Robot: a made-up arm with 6 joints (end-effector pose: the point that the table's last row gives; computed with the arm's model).
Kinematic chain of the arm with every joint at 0, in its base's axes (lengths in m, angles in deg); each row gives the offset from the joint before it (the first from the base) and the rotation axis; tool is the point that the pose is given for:
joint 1: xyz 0 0 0.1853 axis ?
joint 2: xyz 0 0.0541 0 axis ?
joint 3: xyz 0 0 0.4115 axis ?
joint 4: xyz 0 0 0.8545 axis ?
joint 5: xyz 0 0 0 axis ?
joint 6: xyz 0 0 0.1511 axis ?
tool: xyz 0 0 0
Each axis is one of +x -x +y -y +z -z.
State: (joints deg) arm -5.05 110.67 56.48 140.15 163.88 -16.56
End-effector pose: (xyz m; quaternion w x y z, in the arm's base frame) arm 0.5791 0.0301 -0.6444 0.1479 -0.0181 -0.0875 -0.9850
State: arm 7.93 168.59 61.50 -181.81 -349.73 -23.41
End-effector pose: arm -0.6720 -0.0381 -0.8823 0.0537 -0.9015 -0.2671 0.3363
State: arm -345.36 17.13 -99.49 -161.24 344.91 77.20
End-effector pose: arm -0.8541 -0.1541 0.7485 0.6649 0.4035 -0.3884 -0.4942
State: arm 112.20 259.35 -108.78 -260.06 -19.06 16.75
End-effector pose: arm -0.0346 0.0703 -0.7636 0.0514 0.0790 0.9588 0.2682
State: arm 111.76 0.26 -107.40 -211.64 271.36 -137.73
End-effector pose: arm 0.3407 -0.7857 0.4668 0.1769 0.3100 0.0268 0.9337
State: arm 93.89 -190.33 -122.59 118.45 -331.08 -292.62
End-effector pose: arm -0.1705 0.7629 0.4779 0.7715 -0.0598 -0.3377 -0.5359
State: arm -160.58 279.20 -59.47 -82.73 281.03 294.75
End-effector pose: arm 0.9689 0.1282 -0.4403 0.4255 0.2957 0.7251 -0.4535
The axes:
joint 1: +z
joint 2: +y
joint 3: +y
joint 4: +z
joint 5: +y
joint 6: +z

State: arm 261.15 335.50 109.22 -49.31 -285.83 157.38
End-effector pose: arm -0.1678 -0.7127 0.5478 0.3483 0.7266 -0.5213 -0.2810
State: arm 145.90 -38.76 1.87 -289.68 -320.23 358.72
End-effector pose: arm 0.5929 -0.5767 1.3020 0.1820 0.1206 0.3368 -0.9159
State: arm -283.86 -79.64 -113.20 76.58 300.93 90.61
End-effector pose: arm 0.0296 -0.1806 -0.6429 0.2948 0.6454 0.5585 0.4297
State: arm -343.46 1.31 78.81 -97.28 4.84 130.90
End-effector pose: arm 0.9461 0.3242 0.7707 0.7071 0.1266 0.6271 0.3012
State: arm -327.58 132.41 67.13 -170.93 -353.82 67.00
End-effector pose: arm -0.0420 0.0343 -1.0445 0.0998 0.9225 -0.3679 -0.0616
